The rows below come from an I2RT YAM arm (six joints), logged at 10 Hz.
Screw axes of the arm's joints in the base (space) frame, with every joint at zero. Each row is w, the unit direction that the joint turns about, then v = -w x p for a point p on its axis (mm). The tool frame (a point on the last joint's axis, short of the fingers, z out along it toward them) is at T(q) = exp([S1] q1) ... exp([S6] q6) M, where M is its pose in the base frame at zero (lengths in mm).
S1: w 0 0 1 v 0 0 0
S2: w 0 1 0 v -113.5 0 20
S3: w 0 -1 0 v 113.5 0 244
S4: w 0 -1 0 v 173.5 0 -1
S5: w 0 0 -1 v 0 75 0
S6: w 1 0 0 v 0 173.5 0
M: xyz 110.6 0 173.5 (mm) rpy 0 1.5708 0 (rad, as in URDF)
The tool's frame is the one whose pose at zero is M.
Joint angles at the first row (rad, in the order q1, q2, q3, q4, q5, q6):
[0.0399, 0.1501, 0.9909, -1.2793, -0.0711, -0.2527]
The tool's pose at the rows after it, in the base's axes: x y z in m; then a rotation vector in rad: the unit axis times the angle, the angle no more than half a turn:
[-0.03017 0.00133 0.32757 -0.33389 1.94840 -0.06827]
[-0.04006 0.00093 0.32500 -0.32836 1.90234 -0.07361]
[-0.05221 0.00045 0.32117 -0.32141 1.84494 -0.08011]
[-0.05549 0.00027 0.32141 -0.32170 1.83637 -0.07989]
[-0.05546 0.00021 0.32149 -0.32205 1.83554 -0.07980]
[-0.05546 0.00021 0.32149 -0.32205 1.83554 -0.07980]
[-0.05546 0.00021 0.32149 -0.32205 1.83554 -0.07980]
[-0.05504 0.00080 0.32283 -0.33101 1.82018 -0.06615]
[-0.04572 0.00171 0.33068 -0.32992 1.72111 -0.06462]
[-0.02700 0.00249 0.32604 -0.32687 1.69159 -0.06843]
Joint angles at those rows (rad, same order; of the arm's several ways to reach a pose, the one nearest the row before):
[0.0399, 0.1181, 0.9909, -1.2793, -0.0712, -0.2527]
[0.0399, 0.0715, 0.9909, -1.2793, -0.0711, -0.2527]
[0.0399, 0.0135, 0.9909, -1.2793, -0.0711, -0.2527]
[0.0410, 0.0063, 0.9985, -1.2858, -0.0715, -0.2527]
[0.0418, 0.0063, 0.9985, -1.2850, -0.0711, -0.2527]
[0.0418, 0.0063, 0.9985, -1.2850, -0.0711, -0.2527]
[0.0418, 0.0063, 0.9985, -1.2850, -0.0711, -0.2527]
[0.0418, 0.0063, 0.9981, -1.2717, -0.0872, -0.2523]
[0.0417, 0.0063, 0.9688, -1.1446, -0.1017, -0.2524]
[0.0417, 0.0063, 0.8902, -1.0363, -0.1017, -0.2527]

